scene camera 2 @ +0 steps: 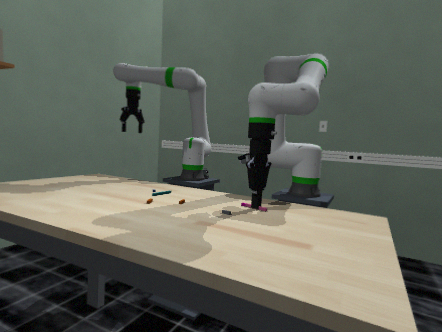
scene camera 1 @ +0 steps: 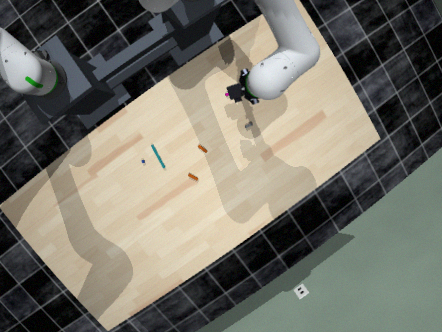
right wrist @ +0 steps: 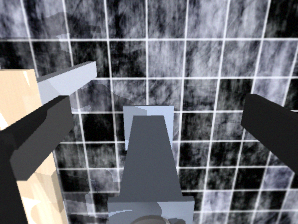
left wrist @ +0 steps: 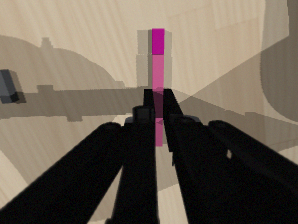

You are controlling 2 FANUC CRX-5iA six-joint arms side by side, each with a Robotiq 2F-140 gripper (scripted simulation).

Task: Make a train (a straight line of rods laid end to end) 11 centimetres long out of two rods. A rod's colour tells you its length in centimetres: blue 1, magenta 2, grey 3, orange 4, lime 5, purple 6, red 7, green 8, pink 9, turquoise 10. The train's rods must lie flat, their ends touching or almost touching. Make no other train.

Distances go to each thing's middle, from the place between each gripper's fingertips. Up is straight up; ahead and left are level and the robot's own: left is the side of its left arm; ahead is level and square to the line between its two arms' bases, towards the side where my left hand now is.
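Pink rod (left wrist: 157, 59): 30 mm below my left hand (scene camera 2: 256, 207). From my right hand: pink rod 260 mm below, 440 mm ahead, 1100 mm to the left.
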